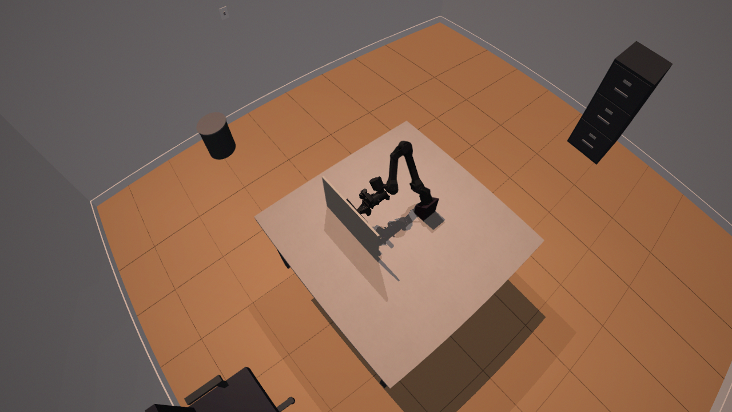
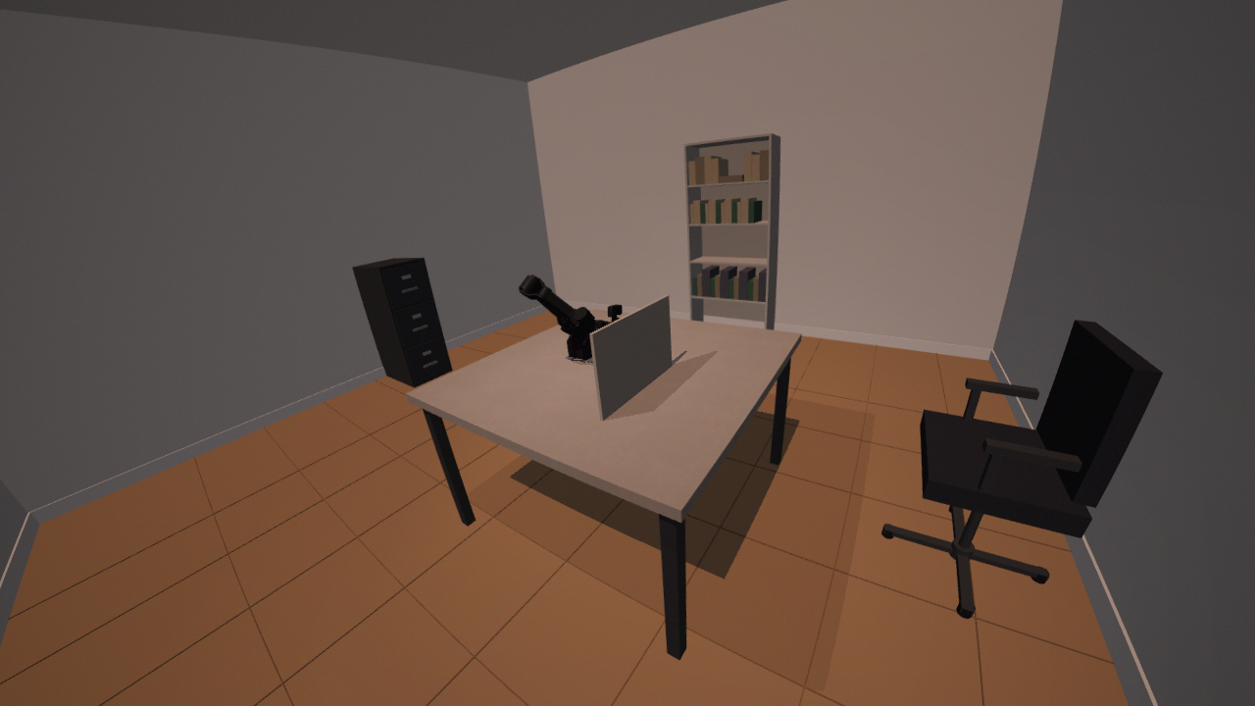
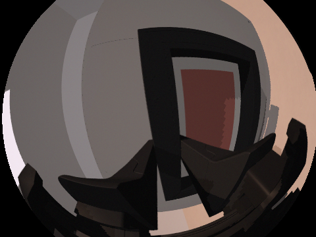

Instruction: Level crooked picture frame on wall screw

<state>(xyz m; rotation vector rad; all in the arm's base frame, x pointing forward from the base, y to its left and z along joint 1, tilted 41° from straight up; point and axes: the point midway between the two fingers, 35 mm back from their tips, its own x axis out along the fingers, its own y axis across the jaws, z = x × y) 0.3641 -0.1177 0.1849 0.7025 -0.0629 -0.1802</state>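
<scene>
Right now the picture frame is 5 cm below my gripper tip and 1 cm to the right of it. The rest, counted from my gripper tip: grey wall panel: 6 cm below, 2 cm to the right, 1 cm ahead.
</scene>
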